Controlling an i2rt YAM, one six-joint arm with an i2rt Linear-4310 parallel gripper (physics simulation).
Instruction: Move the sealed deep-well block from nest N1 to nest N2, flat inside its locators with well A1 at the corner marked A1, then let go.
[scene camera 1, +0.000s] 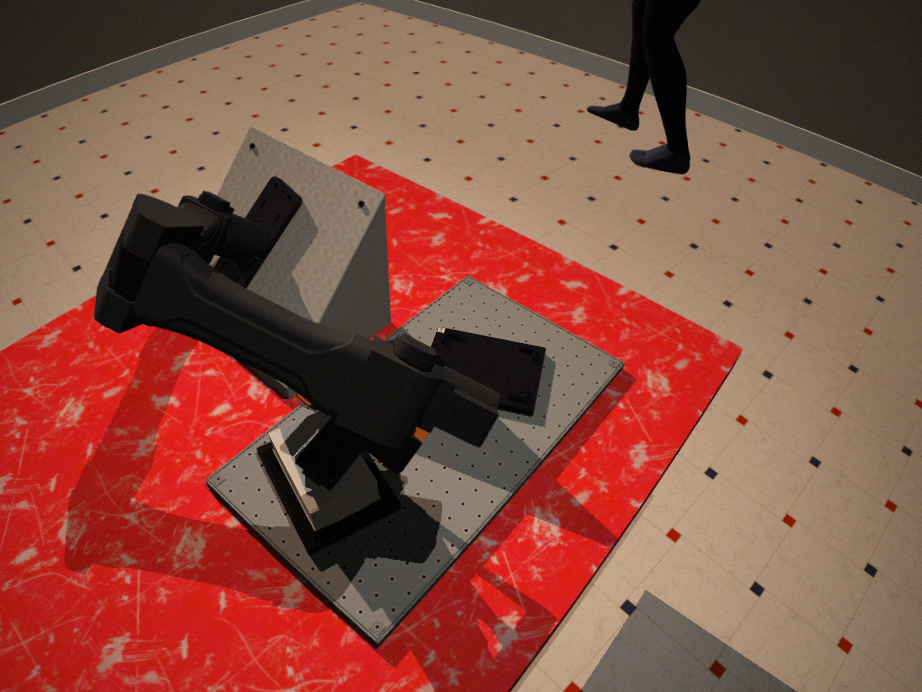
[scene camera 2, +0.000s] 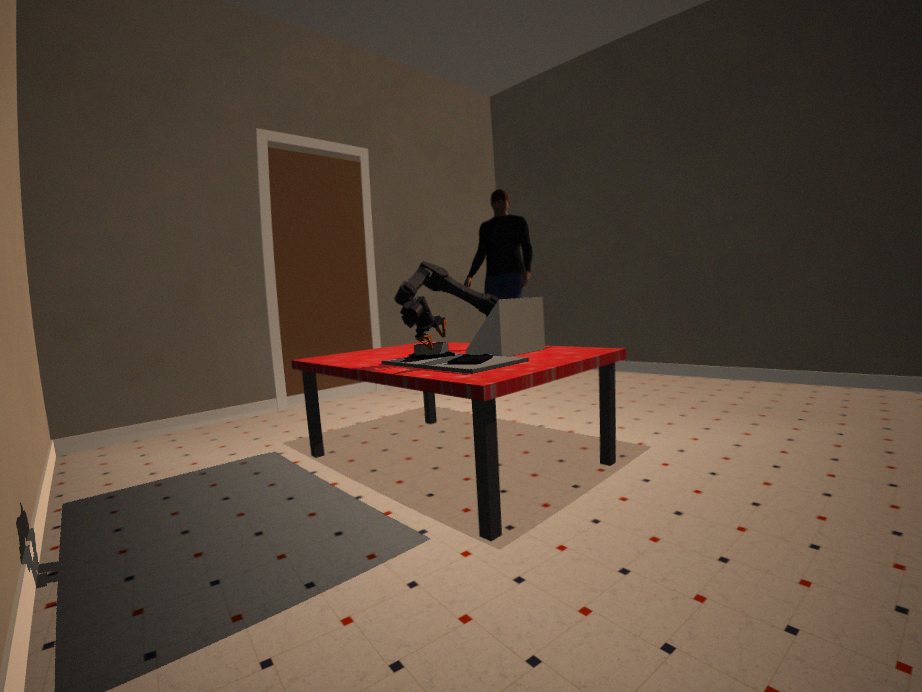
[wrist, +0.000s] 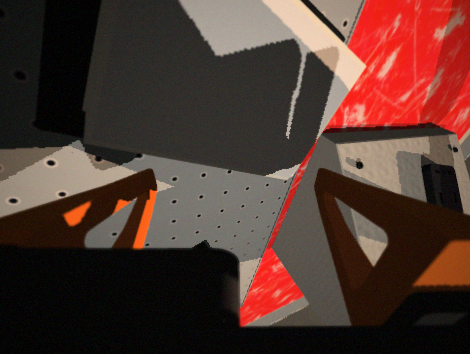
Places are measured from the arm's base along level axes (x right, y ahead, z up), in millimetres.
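Where they show: gripper, fingertip midpoint: (scene camera 2: 437, 343) (wrist: 235, 177); arm's base at its link origin: (scene camera 1: 254, 244) (scene camera 2: 507, 323).
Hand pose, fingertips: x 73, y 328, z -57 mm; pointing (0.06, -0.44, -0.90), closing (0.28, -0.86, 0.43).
Things, the pixels of their top centre, and the offset from my fingertips. "pt": a spot on its surface instead.
- sealed deep-well block at its top centre: (wrist: 253, 97) (scene camera 1: 320, 456) (scene camera 2: 430, 343) dx +46, dy +4, dz -2 mm
- Nest N1 at a spot on its surface: (scene camera 1: 318, 541) pt dx +103, dy +70, dz -44 mm
- perforated plate at its top centre: (wrist: 160, 241) (scene camera 1: 432, 417) (scene camera 2: 451, 359) dx -117, dy +19, dz -55 mm
- Nest N2 at its top centre: (scene camera 1: 483, 363) (scene camera 2: 470, 356) dx -225, dy +6, dz -38 mm
The sealed deep-well block (scene camera 1: 361, 495) (wrist: 200, 110) sits in nest N1, its top mostly in shadow and one pale side lit. Nest N1 (scene camera 1: 318, 541) is a black base at the front left of the perforated plate (scene camera 1: 461, 476) (wrist: 210, 210). Nest N2 (scene camera 1: 495, 366) (scene camera 2: 470, 359) is black and empty, with raised corner locators, and is partly behind the arm in scene camera 1. My gripper (scene camera 2: 437, 339) (wrist: 235, 177) is open and empty above the plate; in the wrist view the block lies beyond its orange fingertips. The wells and the A1 marks cannot be made out.
A grey wedge-shaped stand (scene camera 1: 320, 216) (scene camera 2: 521, 326) (wrist: 305, 225) carries the arm beside the plate. The plate lies on a red table (scene camera 1: 655, 357) (scene camera 2: 551, 372) (wrist: 400, 65). A person (scene camera 1: 662, 81) (scene camera 2: 504, 245) stands beyond the table.
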